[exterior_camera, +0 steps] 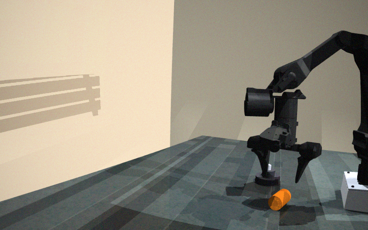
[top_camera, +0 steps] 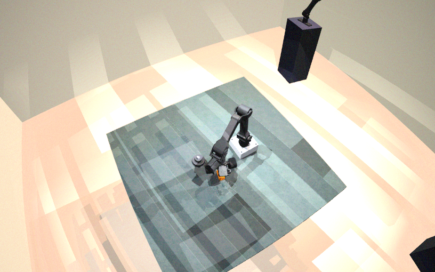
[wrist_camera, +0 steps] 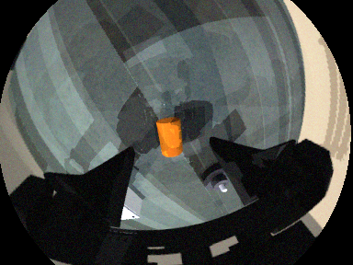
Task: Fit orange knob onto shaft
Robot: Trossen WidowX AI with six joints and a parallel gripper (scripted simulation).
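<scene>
My gripper tip is 6 cm above the orange knob. The rest, counted from my gripper tip: dark round pedestal (9 cm ahead, 17 cm to the right, 5 cm below).
</scene>
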